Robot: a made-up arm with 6 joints.
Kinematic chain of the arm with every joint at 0, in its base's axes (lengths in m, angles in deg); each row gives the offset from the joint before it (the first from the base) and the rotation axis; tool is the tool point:
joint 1: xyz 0 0 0.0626 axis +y
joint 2: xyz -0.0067 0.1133 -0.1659 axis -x
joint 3: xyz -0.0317 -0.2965 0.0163 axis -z
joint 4: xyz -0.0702 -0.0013 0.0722 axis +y
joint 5: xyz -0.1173 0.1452 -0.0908 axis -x
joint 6: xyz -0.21 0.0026 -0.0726 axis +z
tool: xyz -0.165 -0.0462 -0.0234
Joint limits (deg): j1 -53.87..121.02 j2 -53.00..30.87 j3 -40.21..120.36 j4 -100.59..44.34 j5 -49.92..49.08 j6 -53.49..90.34
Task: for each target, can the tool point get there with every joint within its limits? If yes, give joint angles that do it. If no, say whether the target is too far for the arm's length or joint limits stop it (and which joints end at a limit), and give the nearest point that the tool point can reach.
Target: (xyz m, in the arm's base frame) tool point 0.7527 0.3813 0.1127
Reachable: no: joint limits stop it (at a limit: joint 1, joint 2, joint 3) | nearest point 0.6154 0.2841 0.0485 | short by 0.180 m
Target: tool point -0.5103 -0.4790 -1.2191
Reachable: no: too far | nearest point -0.3127 -0.2677 -0.7227 | short by 0.575 m
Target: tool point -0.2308 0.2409 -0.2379
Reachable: yes | joints -18.14 -38.14 50.35 4.86 -20.03 60.25
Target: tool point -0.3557 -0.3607 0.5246
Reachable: yes | joints 67.26 18.52 -24.76 -7.48 37.31 -10.82
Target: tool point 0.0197 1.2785 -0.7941
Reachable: no: too far | nearest point 0.0113 0.4204 -0.4304 | short by 0.932 m
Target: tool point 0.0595 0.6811 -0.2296
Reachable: no: joint limits stop it (at a limit: joint 1, joint 2) | nearest point 0.0288 0.4830 -0.1564 | short by 0.213 m
